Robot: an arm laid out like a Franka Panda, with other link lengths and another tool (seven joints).
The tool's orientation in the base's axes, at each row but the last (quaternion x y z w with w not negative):
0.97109, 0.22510, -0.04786, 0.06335
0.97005, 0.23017, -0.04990, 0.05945
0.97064, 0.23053, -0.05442, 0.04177
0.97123, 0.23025, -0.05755, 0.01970
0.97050, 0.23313, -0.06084, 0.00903
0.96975, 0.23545, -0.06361, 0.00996
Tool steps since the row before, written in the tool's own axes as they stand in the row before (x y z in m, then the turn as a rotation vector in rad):
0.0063, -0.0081, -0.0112, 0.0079, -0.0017, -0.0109
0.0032, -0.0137, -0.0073, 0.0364, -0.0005, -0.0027
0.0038, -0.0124, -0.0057, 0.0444, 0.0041, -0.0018
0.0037, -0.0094, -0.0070, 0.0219, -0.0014, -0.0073
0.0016, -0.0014, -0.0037, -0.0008, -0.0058, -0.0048
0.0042, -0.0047, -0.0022, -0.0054, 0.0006, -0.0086
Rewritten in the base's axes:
0.0028, 0.0115, 0.0095, 0.0070, 0.0065, 0.0096
-0.0028, 0.0146, 0.0055, 0.0323, 0.0169, -0.0019
-0.0017, 0.0133, 0.0045, 0.0414, 0.0162, -0.0035
-0.0002, 0.0105, 0.0064, 0.0196, 0.0115, 0.0046
0.0012, 0.0021, 0.0035, -0.0028, 0.0050, 0.0049
0.0018, 0.0062, 0.0017, -0.0035, -0.0026, 0.0092

